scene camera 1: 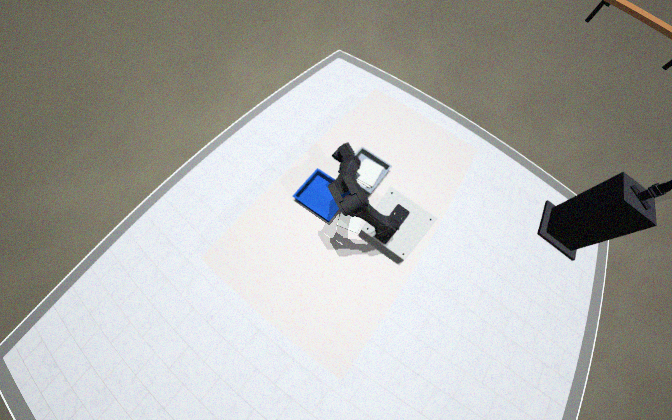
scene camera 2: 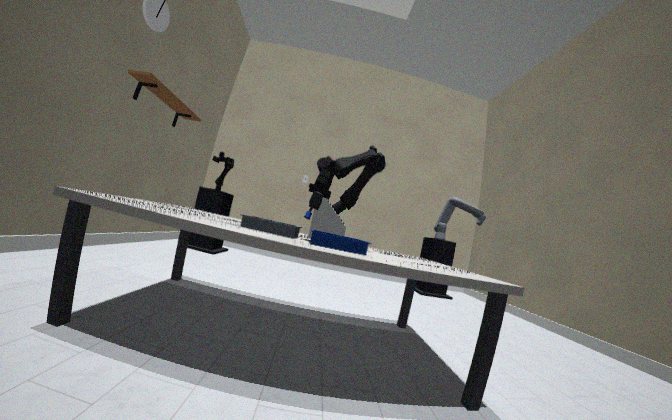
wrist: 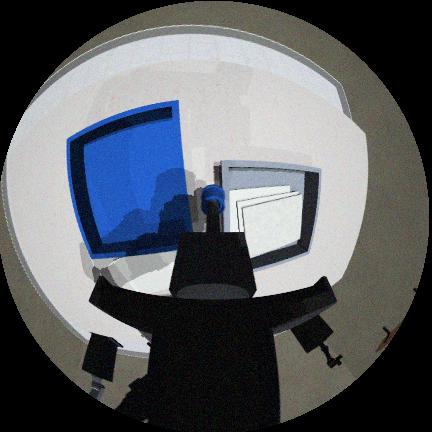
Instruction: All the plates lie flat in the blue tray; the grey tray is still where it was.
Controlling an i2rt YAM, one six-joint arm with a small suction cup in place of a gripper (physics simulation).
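Pixels of known places: hand at its tool point: [scene camera 2: 306, 217] [wrist: 212, 194]; arm's base at its link origin: [scene camera 1: 391, 224] [scene camera 2: 333, 211].
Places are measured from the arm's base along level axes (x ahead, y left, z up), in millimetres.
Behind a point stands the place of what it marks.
Note:
Several thin white plates [scene camera 1: 371, 172] @(x 268, y -284, z -154 mm) [wrist: 272, 225] @(x 281, y -265, z -154 mm) lie overlapping in a slightly fanned pile in the grey tray [scene camera 1: 381, 180] @(x 191, y -253, z -125 mm) [scene camera 2: 270, 226] @(x 408, y -257, z -148 mm) [wrist: 265, 178] @(x 382, y -253, z -172 mm). The blue tray [scene camera 1: 315, 197] @(x 425, y 53, z -172 mm) [scene camera 2: 340, 242] @(x 510, y 29, z -146 mm) [wrist: 125, 170] @(x 421, y 24, z -172 mm) stands beside it; no plate shows on its visible floor, where the arm's shadow falls. My gripper, a small blue suction cup [scene camera 2: 307, 215] [wrist: 213, 192], hangs above the trays' height with no plate on it, so it is open. In the wrist view it appears over the gap between the trays, near the grey tray's left rim. In the first scene view the arm hides the cup.
The arm's pale base plate [scene camera 1: 420, 220] @(x -96, y -70, z 65 mm) lies beside the trays, with an upright grey panel [scene camera 1: 382, 247] @(x -32, y 81, z -110 mm) [scene camera 2: 327, 222] @(x 107, y -21, z -74 mm) at its edge. Other arms stand on black pedestals [scene camera 2: 215, 201] [scene camera 2: 437, 250] beyond the table. A wooden shelf [scene camera 2: 170, 97] hangs on the wall.

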